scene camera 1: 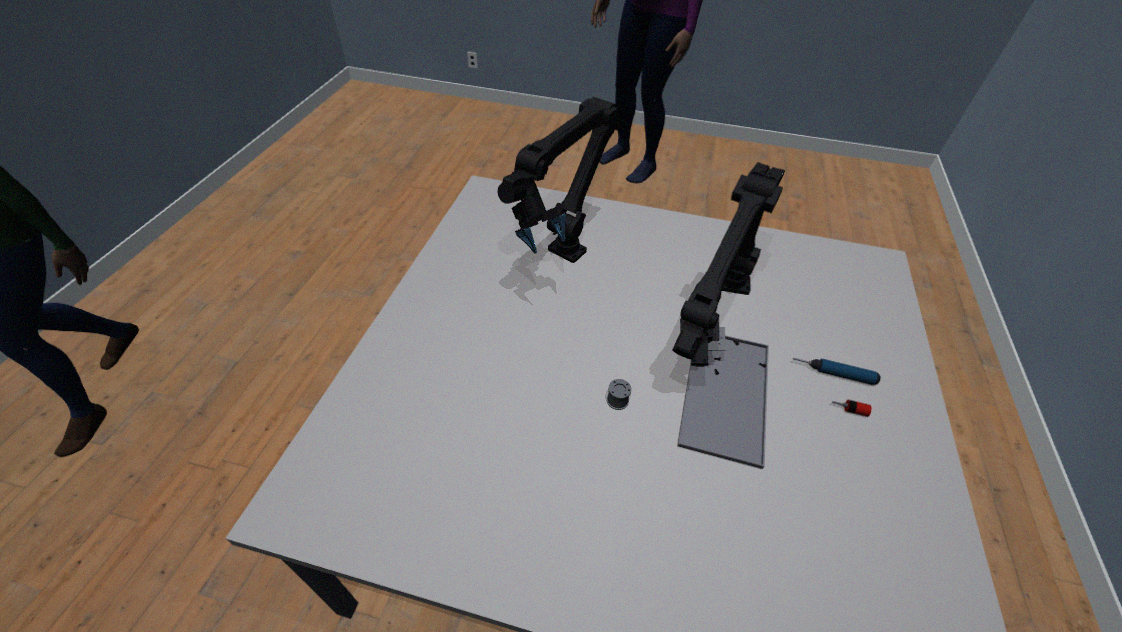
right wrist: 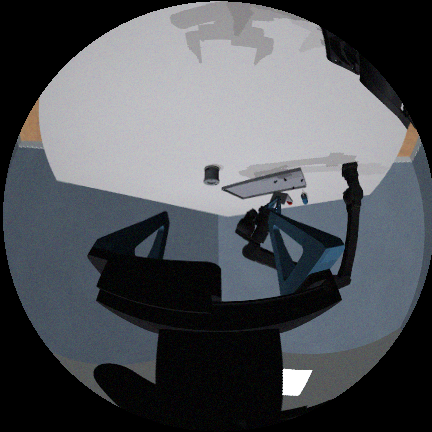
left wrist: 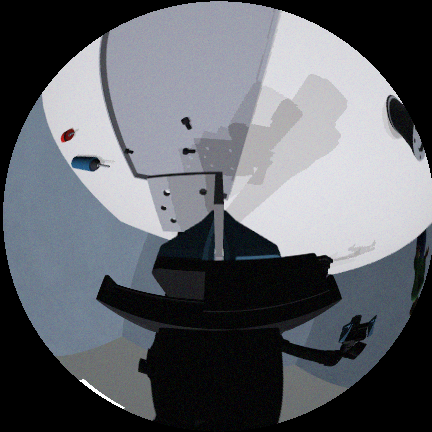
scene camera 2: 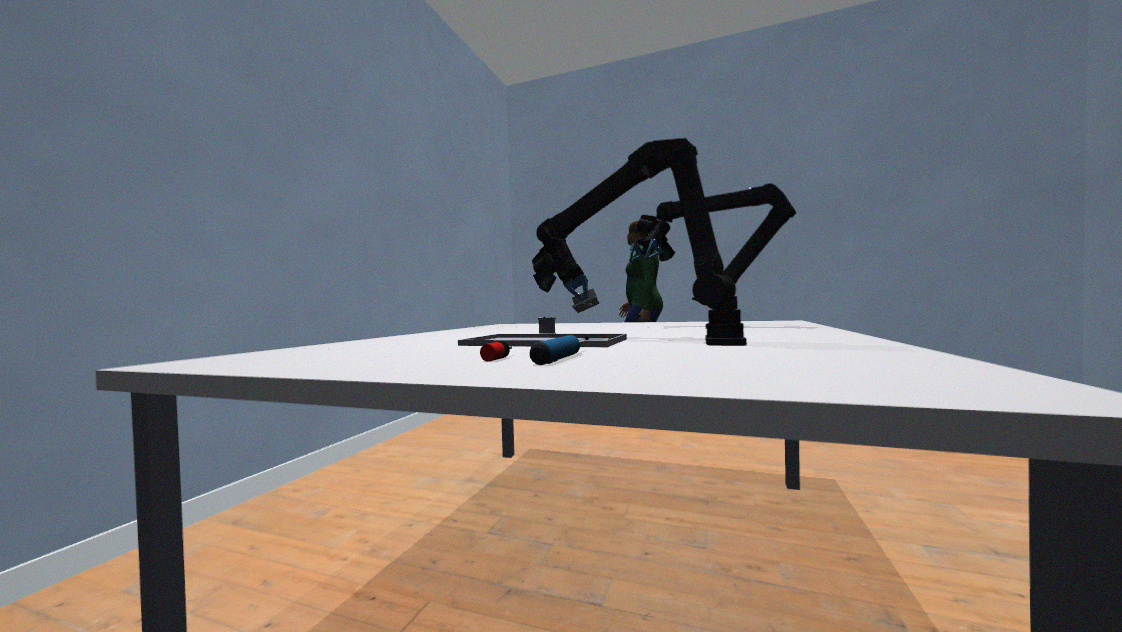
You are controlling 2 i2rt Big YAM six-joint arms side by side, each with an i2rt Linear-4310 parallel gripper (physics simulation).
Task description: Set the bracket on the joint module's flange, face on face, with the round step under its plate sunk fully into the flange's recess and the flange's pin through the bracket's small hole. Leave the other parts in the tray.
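Frame: origin at the left arm's base, x ahead, y left, z up, level; millimetres.
Where they show: left gripper, fingertip midpoint: (right wrist: 278, 196) (left wrist: 218, 215); right gripper, fingertip midpoint: (scene camera 1: 550, 247) (right wrist: 218, 216) (left wrist: 364, 319) (scene camera 2: 637, 260); left arm's base, link origin: (scene camera 1: 731, 283) (right wrist: 348, 167) (scene camera 2: 724, 343); right arm's base, link origin: (scene camera 1: 567, 250) (left wrist: 321, 258).
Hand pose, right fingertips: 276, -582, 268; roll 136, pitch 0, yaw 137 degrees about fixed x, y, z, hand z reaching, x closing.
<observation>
Things, the pixels of their centre, and the offset from my right fingertips, as dx, dy, dz.
- grey bracket, body centre: (left wrist: 183, 217) (scene camera 2: 583, 298) (scene camera 1: 712, 336) (right wrist: 281, 200) +95, +501, -149
- joint module, body centre: (scene camera 1: 618, 394) (scene camera 2: 546, 325) (right wrist: 211, 175) +291, +269, -236
- shallow tray, body centre: (left wrist: 160, 81) (scene camera 2: 544, 339) (scene camera 1: 726, 392) (right wrist: 265, 185) +194, +568, -260
- blue screwdriver, body centre: (scene camera 2: 563, 347) (left wrist: 87, 163) (scene camera 1: 834, 368) +42, +879, -248
The grey bracket (scene camera 1: 718, 343) (scene camera 2: 585, 300) (left wrist: 186, 202) is an angled part with holes in its plate. My left gripper (scene camera 2: 580, 290) (left wrist: 218, 215) is shut on its upright wall and holds it tilted in the air, above the tray's far end. The round step does not show clearly. The joint module (scene camera 1: 618, 394) (scene camera 2: 546, 325) (left wrist: 401, 120) (right wrist: 211, 175) stands upright on the table, left of the tray in scene camera 1, apart from the bracket. My right gripper (scene camera 1: 548, 244) (scene camera 2: 645, 251) (right wrist: 218, 216) is open and empty, raised near its own arm's base, far from the module.
The shallow tray (scene camera 1: 722, 455) (scene camera 2: 478, 342) (left wrist: 104, 75) holds several small black screws (scene camera 1: 716, 371) (left wrist: 186, 123). A blue screwdriver (scene camera 1: 847, 371) (scene camera 2: 555, 349) (left wrist: 85, 163) and a red one (scene camera 1: 858, 407) (scene camera 2: 494, 350) (left wrist: 67, 135) lie beyond its right side in scene camera 1. Two people stand around the table.
</observation>
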